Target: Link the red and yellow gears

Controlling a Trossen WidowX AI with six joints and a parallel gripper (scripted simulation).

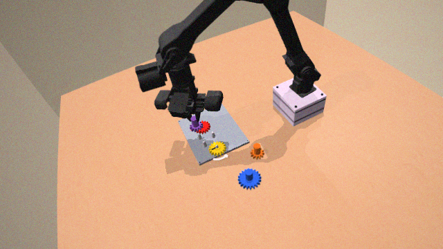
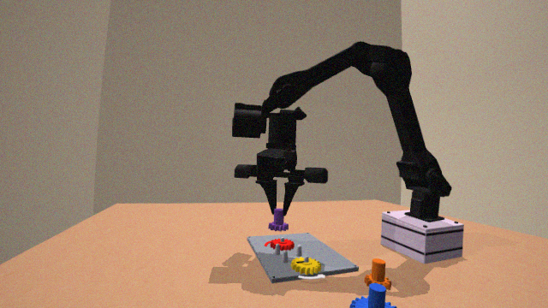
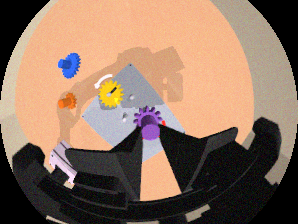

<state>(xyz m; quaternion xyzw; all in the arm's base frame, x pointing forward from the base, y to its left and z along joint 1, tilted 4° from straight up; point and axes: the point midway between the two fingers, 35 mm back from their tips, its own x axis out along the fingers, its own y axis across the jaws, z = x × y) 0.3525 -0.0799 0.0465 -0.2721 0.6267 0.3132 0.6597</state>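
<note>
Right now the red gear is 70 mm below my gripper tip, 30 mm to the right of it and 30 mm behind it. From my gripper tip the other things lie so: yellow gear: 70 mm to the left, 70 mm below, 20 mm behind; then purple gear: 10 mm below; then white arrow: 110 mm to the left, 80 mm below, 20 mm behind.
</note>
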